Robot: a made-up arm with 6 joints.
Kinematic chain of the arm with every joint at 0, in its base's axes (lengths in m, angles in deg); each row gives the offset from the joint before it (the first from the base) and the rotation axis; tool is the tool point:
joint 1: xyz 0 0 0.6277 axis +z
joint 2: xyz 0.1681 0 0 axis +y
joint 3: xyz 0 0 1.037 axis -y
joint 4: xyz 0 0 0.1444 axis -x
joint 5: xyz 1.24 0 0 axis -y
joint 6: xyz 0.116 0 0 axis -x
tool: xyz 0 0 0
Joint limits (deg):
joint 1: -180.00..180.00
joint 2: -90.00..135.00
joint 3: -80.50..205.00
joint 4: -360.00..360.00
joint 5: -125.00..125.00
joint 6: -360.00..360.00
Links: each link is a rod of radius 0.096 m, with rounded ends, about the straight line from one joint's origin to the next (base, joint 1, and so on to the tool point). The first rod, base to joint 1, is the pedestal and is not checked.
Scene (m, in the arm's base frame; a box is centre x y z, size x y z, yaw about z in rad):
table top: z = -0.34
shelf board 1: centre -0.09 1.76 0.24 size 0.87 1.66 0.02 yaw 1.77
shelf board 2: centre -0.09 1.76 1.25 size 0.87 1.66 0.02 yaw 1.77
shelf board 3: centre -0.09 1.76 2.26 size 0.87 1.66 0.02 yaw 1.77
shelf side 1: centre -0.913 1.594 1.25 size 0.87 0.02 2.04 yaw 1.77
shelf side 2: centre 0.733 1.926 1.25 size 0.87 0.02 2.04 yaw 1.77
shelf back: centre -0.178 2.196 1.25 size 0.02 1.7 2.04 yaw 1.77
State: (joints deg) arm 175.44 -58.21 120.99 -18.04 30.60 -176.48
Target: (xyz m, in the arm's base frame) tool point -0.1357 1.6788 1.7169
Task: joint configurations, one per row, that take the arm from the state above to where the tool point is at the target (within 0.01 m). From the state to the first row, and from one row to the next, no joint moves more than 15 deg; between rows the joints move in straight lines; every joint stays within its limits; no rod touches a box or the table.
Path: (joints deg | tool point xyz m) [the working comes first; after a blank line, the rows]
Joints at the target: 95.27 8.86 3.48 -22.07 26.01 -176.48
Straight joint move there: touches shelf board 3.

1: 167.76 -55.68 107.24 -18.48 30.18 -176.48 | 1.9860 -0.4119 1.4151
2: 160.07 -53.16 93.49 -18.92 29.77 -176.48 | 1.7842 -0.6271 1.8204
3: 152.39 -50.63 79.74 -19.36 29.35 -176.48 | 1.4736 -0.7494 2.1790
4: 144.70 -48.11 65.99 -19.80 28.94 -176.48 | 1.0978 -0.7540 2.4642
5: 137.02 -45.58 52.24 -20.24 28.52 -176.48 | 0.7078 -0.6334 2.6562
6: 129.34 -43.06 38.49 -20.69 28.11 -176.48 | 0.3548 -0.4024 2.7419
7: 121.65 -40.53 24.73 -21.13 27.69 -176.48 | 0.0799 -0.0925 2.7168
8: 113.97 -38.00 10.98 -21.57 27.28 -176.48 | -0.0898 0.2500 2.5854
9: 106.29 -35.48 -2.77 -22.01 26.86 -176.48 | -0.1473 0.5741 2.3605
10: 98.60 -32.95 -16.52 -22.45 26.45 -176.48 | -0.1059 0.8322 2.0623
11: 90.92 -30.43 -30.27 -22.89 26.03 -176.48 | 0.0040 0.9868 1.7169
12: 92.37 -17.33 -19.02 -22.62 26.03 -176.48 | -0.0304 1.2083 1.7693
13: 93.82 -4.23 -7.77 -22.34 26.02 -176.48 | -0.0770 1.4432 1.7700
14: 95.27 8.86 3.48 -22.07 26.01 -176.48 | -0.1357 1.6787 1.7170

